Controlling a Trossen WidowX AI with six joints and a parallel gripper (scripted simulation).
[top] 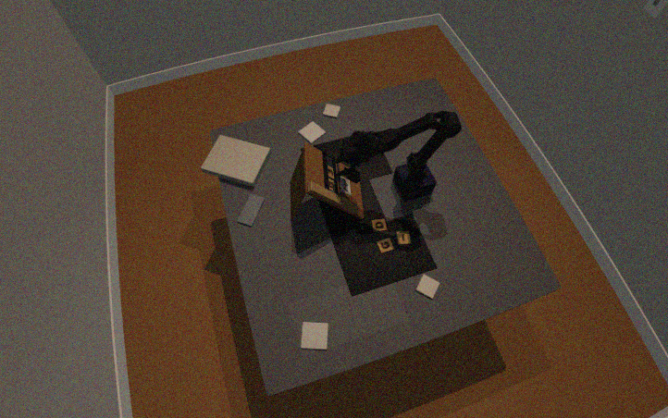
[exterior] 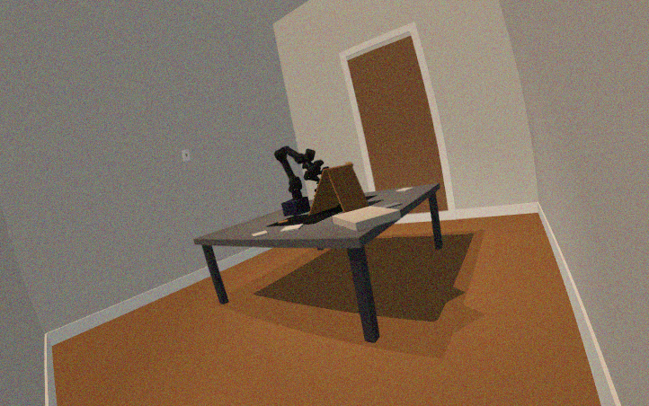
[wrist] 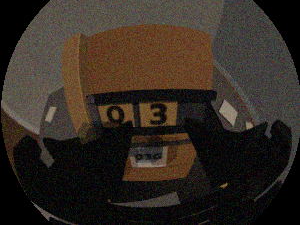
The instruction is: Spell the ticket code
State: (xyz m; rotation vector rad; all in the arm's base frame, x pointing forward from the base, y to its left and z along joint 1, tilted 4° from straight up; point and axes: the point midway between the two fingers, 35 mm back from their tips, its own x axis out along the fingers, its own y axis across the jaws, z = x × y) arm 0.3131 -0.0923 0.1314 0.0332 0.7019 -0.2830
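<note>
The white ticket is 3 cm behind my gripper tip, 3 cm to the left of it and 10 cm below it. From my gripper tip the other things lie so: black mat: 14 cm behind, 10 cm to the left, 19 cm below; then grey slab: 39 cm ahead, 4 cm to the right, 19 cm below; then letter tile: 24 cm behind, 19 cm to the right, 19 cm below.
</note>
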